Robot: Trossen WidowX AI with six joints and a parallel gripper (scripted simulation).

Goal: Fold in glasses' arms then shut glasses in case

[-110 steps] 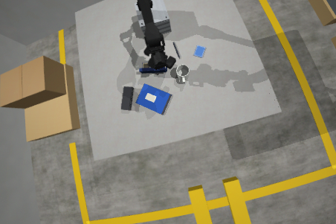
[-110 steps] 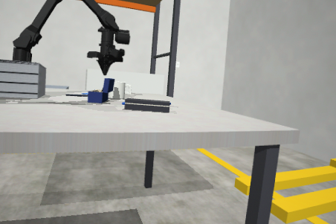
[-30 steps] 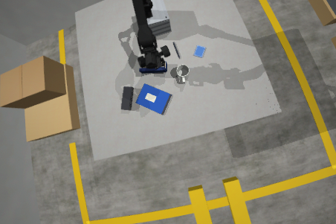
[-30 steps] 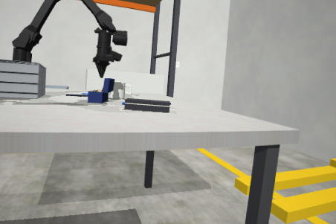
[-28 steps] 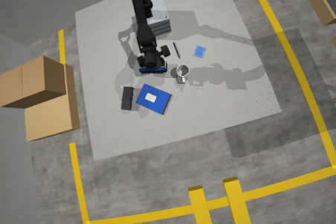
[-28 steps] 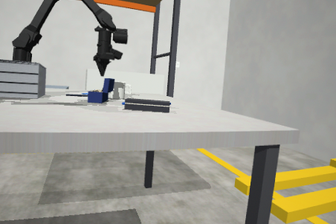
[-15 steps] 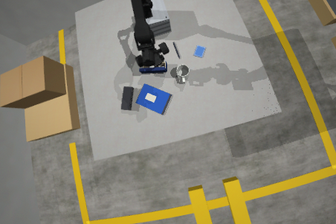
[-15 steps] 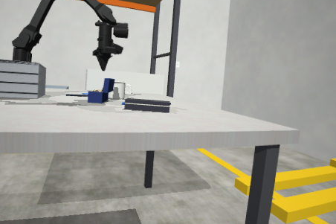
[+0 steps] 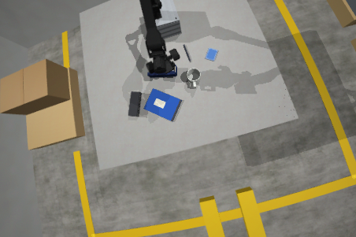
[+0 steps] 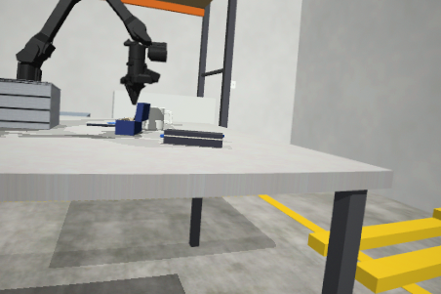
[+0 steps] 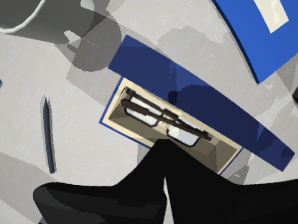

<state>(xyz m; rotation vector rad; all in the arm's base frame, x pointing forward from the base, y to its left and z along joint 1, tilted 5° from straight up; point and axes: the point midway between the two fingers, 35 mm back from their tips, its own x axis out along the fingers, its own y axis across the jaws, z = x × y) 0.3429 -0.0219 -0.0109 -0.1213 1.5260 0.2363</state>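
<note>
Now: hand 5 cm above the case lid, 4 cm to the left of it and 3 cm short of it. From my hand the other things lie so: dark flat box: 27 cm to the right, 15 cm ahead, 11 cm below; small blue pad: 30 cm to the left, 12 cm below, 4 cm behind.
</note>
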